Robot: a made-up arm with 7 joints.
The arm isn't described. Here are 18 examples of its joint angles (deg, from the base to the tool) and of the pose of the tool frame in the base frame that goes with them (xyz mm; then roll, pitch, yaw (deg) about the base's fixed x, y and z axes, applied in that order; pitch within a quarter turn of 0, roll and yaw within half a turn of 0).
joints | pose
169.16 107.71 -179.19 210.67 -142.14 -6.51 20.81 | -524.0 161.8 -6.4 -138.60 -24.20 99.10
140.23 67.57 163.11 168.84 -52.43 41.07 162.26 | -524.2 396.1 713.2 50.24 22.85 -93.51
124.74 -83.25 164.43 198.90 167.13 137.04 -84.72 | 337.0 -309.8 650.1 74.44 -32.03 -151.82
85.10 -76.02 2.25 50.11 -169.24 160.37 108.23 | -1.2 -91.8 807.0 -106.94 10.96 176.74
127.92 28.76 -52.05 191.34 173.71 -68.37 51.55 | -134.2 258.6 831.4 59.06 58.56 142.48
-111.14 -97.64 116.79 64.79 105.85 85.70 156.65 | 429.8 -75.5 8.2 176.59 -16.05 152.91
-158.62 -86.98 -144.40 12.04 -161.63 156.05 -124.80 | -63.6 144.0 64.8 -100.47 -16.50 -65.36
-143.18 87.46 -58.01 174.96 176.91 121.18 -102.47 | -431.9 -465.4 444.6 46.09 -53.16 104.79
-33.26 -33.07 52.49 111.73 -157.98 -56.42 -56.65 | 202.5 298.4 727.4 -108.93 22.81 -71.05
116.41 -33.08 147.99 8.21 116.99 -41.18 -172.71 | -183.2 -39.0 193.5 -172.26 66.00 -29.37
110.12 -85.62 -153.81 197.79 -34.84 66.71 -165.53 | 154.2 -668.1 489.5 175.00 43.82 85.57
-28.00 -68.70 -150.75 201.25 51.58 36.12 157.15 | -449.1 354.2 761.3 48.55 41.94 -119.19
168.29 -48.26 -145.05 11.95 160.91 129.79 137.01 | 161.2 214.2 103.7 25.78 -72.49 175.34
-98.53 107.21 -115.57 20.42 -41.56 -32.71 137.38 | -370.5 124.6 462.8 -57.76 -72.55 10.91
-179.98 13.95 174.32 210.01 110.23 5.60 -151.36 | -378.2 -50.6 901.6 -32.35 34.55 120.36
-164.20 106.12 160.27 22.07 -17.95 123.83 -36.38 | 124.1 -62.9 519.8 -177.95 -5.20 46.40
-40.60 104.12 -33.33 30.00 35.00 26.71 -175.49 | -336.8 -26.7 70.3 -90.44 -20.13 41.20
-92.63 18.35 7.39 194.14 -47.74 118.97 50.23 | -116.6 -182.4 932.0 -131.37 -33.58 161.81
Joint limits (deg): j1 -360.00..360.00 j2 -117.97..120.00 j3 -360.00..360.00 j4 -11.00..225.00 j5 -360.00..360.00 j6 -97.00..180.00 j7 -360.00..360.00
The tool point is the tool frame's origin. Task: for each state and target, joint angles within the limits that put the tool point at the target. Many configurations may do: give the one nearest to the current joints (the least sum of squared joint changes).
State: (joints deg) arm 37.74 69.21 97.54 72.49 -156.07 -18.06 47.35
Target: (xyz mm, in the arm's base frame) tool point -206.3 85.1 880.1
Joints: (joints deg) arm 49.27 58.35 149.18 89.63 -143.84 -11.85 47.35
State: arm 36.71 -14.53 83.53 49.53 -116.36 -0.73 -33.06
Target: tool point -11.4 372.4 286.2
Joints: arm 24.84 -29.05 59.33 36.43 -127.00 -15.42 -33.06
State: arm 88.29 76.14 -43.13 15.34 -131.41 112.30 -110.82
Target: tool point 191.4 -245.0 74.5
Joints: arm 64.70 95.15 -31.48 22.25 -137.97 97.79 -110.82
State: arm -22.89 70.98 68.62 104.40 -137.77 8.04 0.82
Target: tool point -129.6 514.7 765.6
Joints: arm 26.56 34.92 101.08 105.30 -133.90 16.22 0.82
